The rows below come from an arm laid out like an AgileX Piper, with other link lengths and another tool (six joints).
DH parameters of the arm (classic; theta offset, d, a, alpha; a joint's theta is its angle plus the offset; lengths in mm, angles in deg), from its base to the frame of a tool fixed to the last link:
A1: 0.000 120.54 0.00 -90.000
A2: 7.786 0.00 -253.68 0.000
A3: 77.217 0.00 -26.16 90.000
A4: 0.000 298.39 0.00 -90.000
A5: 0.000 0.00 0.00 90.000
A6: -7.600 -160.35 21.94 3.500
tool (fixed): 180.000 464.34 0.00 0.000
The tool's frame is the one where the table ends.
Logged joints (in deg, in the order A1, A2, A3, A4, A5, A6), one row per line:
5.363, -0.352, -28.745, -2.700, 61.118, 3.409
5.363, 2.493, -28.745, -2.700, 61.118, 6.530
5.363, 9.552, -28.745, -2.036, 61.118, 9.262
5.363, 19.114, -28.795, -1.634, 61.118, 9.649
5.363, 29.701, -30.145, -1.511, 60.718, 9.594
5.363, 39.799, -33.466, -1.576, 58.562, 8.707
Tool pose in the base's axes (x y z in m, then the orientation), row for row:
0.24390, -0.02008, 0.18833, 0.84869, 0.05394, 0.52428, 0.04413
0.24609, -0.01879, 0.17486, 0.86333, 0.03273, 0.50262, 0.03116
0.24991, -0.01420, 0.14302, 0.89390, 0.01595, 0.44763, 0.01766
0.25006, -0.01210, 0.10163, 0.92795, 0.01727, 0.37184, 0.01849
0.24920, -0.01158, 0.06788, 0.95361, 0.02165, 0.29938, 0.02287
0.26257, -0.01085, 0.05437, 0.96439, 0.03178, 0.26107, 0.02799
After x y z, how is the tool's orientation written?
As a quaternion, x y z w.
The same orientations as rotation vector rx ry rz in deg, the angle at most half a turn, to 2 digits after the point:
148.62, 9.45, 91.81
152.39, 5.78, 88.72
159.12, 2.84, 79.68
165.09, 3.07, 66.15
169.20, 3.84, 53.12
170.56, 5.62, 46.17

